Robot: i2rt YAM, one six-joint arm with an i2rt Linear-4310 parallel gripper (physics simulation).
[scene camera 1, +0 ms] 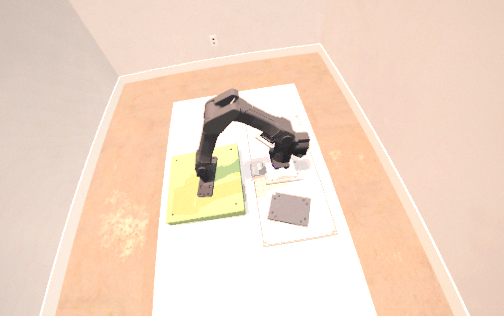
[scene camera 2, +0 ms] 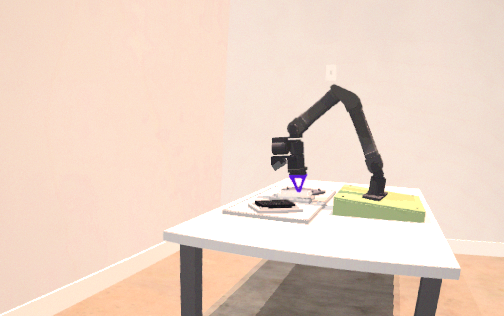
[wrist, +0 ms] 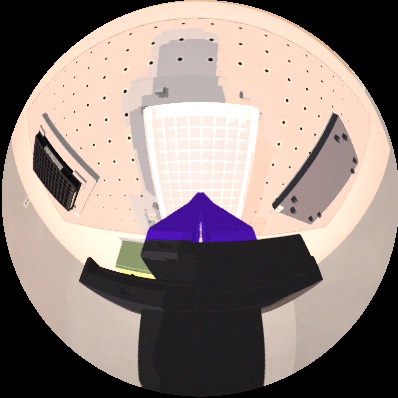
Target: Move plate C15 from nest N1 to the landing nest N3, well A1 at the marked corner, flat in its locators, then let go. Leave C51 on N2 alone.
My gripper grips a translucent white well plate.
